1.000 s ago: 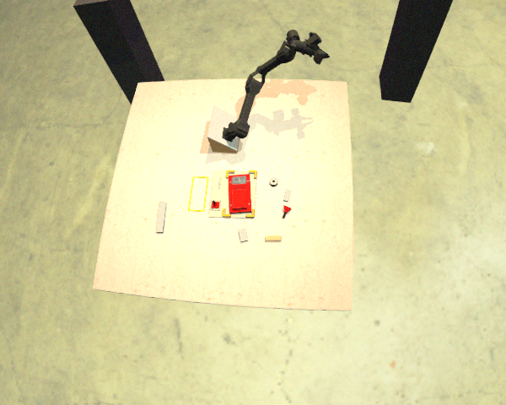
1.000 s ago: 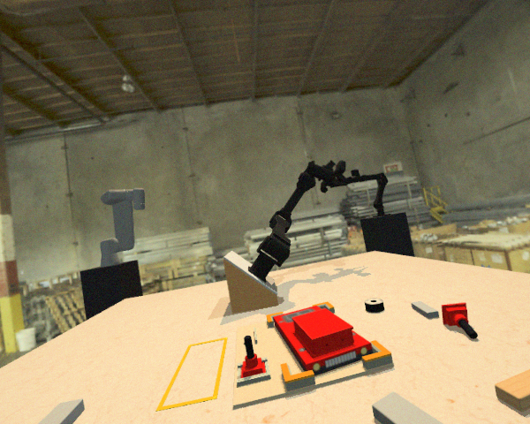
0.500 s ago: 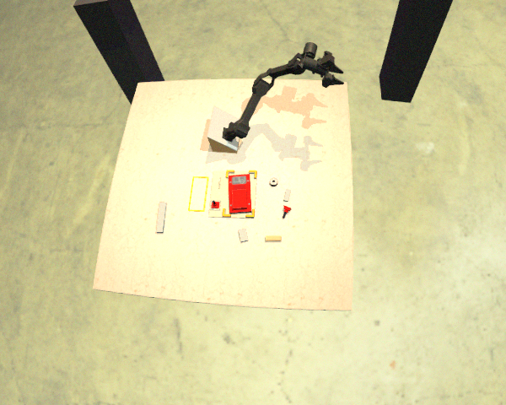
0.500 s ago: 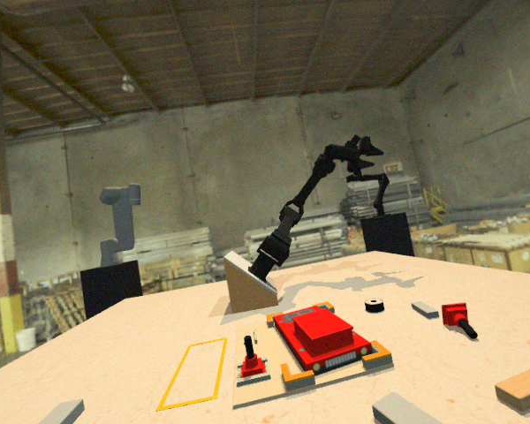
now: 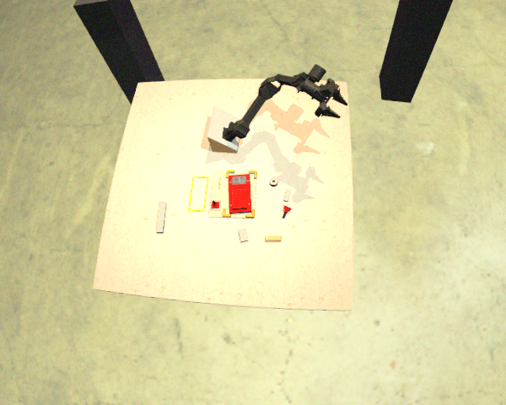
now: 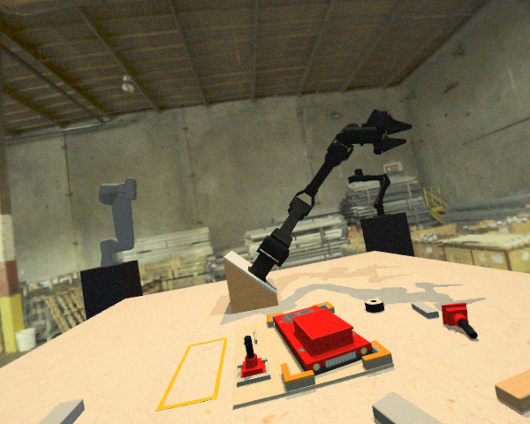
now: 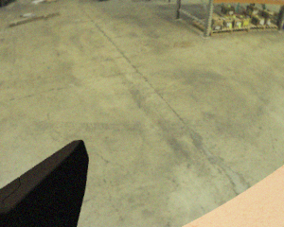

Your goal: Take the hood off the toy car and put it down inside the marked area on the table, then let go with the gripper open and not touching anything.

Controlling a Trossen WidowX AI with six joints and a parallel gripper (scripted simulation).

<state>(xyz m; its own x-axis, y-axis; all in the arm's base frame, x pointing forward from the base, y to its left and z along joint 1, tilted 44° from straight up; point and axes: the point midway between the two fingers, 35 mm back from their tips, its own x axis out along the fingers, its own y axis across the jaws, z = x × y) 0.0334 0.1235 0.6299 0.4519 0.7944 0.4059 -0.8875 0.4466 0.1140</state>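
Right now my gripper tip is 46 cm to the left of the red hood, 40 cm above it and 27 cm short of it. Round my gripper tip: wooden block: 45 cm ahead, 43 cm below, 28 cm to the right.
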